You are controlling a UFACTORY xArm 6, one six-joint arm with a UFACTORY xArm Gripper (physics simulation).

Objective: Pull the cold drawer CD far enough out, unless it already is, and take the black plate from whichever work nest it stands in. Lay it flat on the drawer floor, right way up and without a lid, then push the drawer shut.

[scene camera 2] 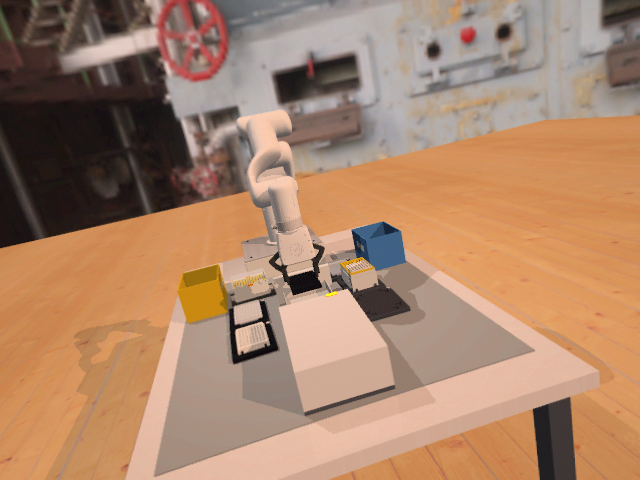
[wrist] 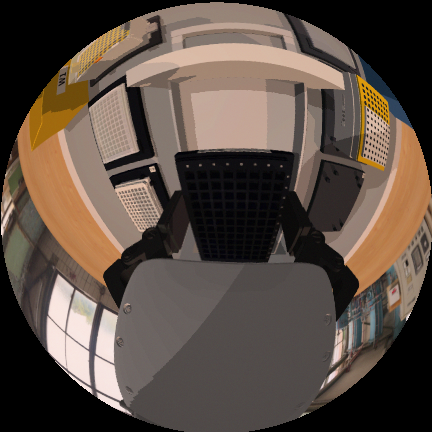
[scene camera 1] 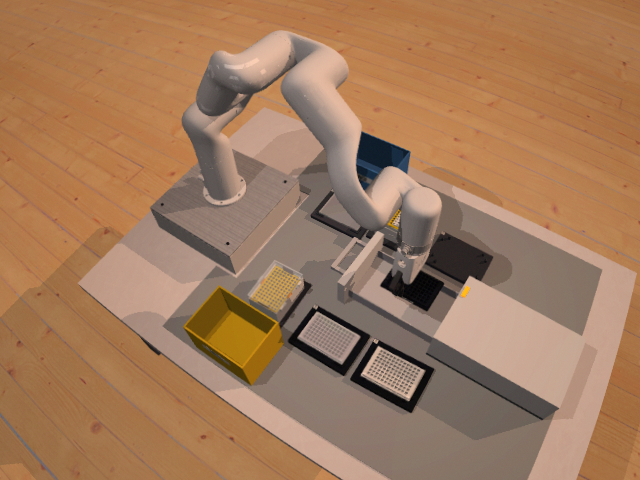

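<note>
The cold drawer stands pulled out of its white cabinet, with its front panel and handle toward the robot base. Part of its bare pale floor shows in the wrist view. My gripper is shut on the black plate, with one finger at each long side. The plate is level, wells up, without a lid. It is over the drawer between front panel and cabinet, seemingly low above the floor; the exact gap is hidden.
A dark, empty nest and a yellow-and-white rack stand on one side. On the other are two white plates, a lidded yellow rack and a yellow bin. A blue bin stands farther back.
</note>
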